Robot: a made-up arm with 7 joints.
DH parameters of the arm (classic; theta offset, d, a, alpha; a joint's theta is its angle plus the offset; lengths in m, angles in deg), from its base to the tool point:
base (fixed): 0 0 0 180
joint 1: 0 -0.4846 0.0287 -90
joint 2: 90 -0.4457 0.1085 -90
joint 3: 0 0.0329 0.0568 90
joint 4: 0 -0.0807 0.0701 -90
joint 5: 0 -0.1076 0.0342 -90
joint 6: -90 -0.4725 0.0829 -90
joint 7: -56.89 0 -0.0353 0
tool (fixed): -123.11 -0.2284 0 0
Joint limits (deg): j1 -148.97..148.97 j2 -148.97..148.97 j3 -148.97..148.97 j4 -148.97..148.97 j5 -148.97..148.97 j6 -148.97..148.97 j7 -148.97..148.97
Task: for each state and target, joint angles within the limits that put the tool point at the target. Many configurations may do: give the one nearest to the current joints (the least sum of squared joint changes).
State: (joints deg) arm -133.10 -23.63 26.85 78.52 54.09 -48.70 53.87
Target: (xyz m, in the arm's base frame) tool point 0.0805 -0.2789 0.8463
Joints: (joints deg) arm -122.24 -7.94 2.89 98.90 48.13 -29.85 55.39
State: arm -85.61 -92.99 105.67 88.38 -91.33 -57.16 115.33
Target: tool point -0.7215 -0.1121 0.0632
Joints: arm -101.49 -100.97 82.41 76.24 -78.89 -79.34 106.22
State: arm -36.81 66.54 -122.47 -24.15 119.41 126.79 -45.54
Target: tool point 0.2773 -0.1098 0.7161
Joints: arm -13.64 45.65 -138.90 -35.13 95.59 142.46 -46.44
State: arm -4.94 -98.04 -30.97 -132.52 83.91 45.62 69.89
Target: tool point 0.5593 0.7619 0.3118
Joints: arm 13.23 -65.30 -53.76 -148.97 128.75 64.08 67.37
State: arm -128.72 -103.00 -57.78 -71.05 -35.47 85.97 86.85
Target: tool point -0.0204 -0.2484 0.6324
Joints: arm -136.86 -94.54 -72.22 -69.79 -28.63 92.66 86.14
